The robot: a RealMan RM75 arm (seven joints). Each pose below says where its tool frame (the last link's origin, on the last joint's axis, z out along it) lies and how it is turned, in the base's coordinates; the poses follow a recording.
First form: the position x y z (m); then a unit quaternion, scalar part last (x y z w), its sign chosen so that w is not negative.
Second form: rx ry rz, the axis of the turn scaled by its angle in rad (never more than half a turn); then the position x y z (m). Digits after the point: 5 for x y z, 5 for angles.
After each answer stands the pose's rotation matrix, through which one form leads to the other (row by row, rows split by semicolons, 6 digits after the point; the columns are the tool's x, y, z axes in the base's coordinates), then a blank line. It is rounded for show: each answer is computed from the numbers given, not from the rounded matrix.
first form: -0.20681 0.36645 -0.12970 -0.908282 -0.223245 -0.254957 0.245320
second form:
-2.47897 -0.60930 -0.69585 -0.20681 0.36645 -0.12970
0.770317 0.530631 0.353613; 0.280447 -0.779959 0.559476; 0.572679 -0.331804 -0.749630

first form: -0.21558 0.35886 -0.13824 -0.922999 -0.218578 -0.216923 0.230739
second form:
-2.53837 -0.60112 -0.59657 -0.21558 0.35886 -0.13824
0.810336 0.503600 0.299571; 0.303389 -0.797966 0.520773; 0.501309 -0.331115 -0.799408

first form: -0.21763 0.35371 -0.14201 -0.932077 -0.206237 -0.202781 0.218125
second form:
-2.58043 -0.57096 -0.56139 -0.21763 0.35371 -0.14201
0.832692 0.472921 0.288044; 0.295994 -0.819776 0.490261; 0.467986 -0.322977 -0.822603

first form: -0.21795 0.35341 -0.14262 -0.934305 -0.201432 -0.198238 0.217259
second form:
-2.58778 -0.55791 -0.54907 -0.21795 0.35341 -0.14262
0.840254 0.462536 0.282904; 0.290260 -0.824447 0.485835; 0.457955 -0.326109 -0.827001

